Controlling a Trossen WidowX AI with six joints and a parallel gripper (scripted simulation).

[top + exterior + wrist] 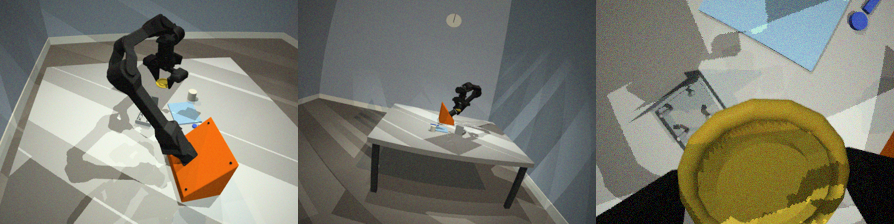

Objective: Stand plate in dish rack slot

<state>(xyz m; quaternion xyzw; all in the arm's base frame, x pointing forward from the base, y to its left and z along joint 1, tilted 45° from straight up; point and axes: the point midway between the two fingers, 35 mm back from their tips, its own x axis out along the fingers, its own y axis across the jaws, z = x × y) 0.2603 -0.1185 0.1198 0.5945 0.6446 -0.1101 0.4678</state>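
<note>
The grey dish rack lies 170 mm below my gripper tip, 50 mm to the left of it and 30 mm ahead of it. The rest, counted from my gripper tip: yellow plate (10 mm above); blue spoon (190 mm below, 160 mm to the right, 100 mm behind); light blue mat (190 mm below, 130 mm to the right, 10 mm ahead).
</note>
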